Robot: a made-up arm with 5 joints.
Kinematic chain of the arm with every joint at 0, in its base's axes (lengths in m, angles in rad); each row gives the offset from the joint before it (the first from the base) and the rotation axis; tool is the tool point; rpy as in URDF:
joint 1: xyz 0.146 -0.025 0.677 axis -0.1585 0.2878 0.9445
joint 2: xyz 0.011 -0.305 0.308 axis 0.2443 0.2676 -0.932
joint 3: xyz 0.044 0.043 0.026 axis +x
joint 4: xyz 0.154 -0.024 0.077 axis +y
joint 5: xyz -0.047 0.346 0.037 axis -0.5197 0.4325 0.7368
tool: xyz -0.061 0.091 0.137 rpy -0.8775 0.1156 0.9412
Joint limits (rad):
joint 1: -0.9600..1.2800
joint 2: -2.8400..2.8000
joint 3: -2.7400..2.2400
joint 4: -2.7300..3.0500
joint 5: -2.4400..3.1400
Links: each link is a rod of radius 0.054 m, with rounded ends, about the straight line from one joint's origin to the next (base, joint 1, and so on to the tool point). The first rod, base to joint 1, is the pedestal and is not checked.
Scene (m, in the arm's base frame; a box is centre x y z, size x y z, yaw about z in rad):
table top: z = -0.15
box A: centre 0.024 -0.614 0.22 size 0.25 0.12 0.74 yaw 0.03
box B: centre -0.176 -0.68 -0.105 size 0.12 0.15 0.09 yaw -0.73
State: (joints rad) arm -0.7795 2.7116 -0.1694 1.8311 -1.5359
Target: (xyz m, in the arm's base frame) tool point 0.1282 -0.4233 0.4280
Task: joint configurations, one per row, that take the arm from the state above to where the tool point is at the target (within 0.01 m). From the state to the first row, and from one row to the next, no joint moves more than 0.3 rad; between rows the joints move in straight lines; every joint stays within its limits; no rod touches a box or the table.
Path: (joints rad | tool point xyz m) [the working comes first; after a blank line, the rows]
Joints at the target: 0.0488 2.6879 -1.6114 1.4563 -1.4760
Straight joint move there: touches box A.

1: -0.8246 2.7337 -0.4604 2.0648 -1.3487 | -0.3704 -0.4482 0.4000
2: -0.8698 2.7558 -0.7514 2.2986 -1.1616 | -0.2515 -0.3271 0.3452
3: -0.9149 2.7779 -1.0425 2.5323 -0.9744 | -0.1384 -0.1916 0.3512
4: -0.9600 2.8000 -1.3335 2.7660 -0.7873 | -0.0464 -0.0603 0.4134
5: -0.7582 2.7776 -1.3891 2.5041 -0.9250 | -0.0820 -0.1242 0.3981
6: -0.5565 2.7551 -1.4447 2.2422 -1.0628 | -0.0889 -0.2125 0.3931
7: -0.3547 2.7327 -1.5003 1.9802 -1.2005 | -0.0548 -0.3067 0.3984
8: -0.1530 2.7103 -1.5559 1.7183 -1.3383 | 0.0212 -0.3837 0.4114
9: 0.0488 2.6879 -1.6114 1.4563 -1.4760 | 0.1282 -0.4233 0.4280

